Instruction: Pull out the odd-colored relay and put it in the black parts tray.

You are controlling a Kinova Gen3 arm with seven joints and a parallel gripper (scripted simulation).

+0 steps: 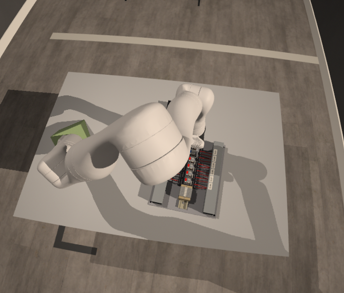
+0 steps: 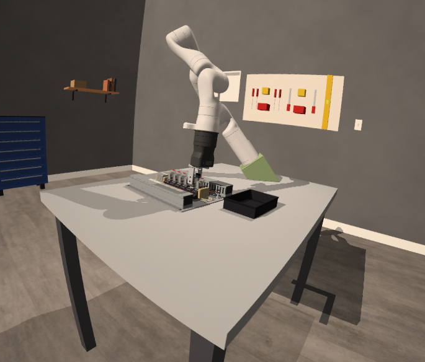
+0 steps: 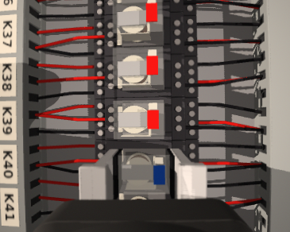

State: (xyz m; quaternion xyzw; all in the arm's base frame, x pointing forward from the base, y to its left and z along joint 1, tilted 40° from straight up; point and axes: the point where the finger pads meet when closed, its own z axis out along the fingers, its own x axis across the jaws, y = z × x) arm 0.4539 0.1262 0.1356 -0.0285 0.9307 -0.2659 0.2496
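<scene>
Right now my hand is 1 cm above the relay. The rest, counted from my hand: black parts tray (20 cm to the left, 5 cm below, 5 cm behind); then relay panel (7 cm to the right, 4 cm below).
</scene>
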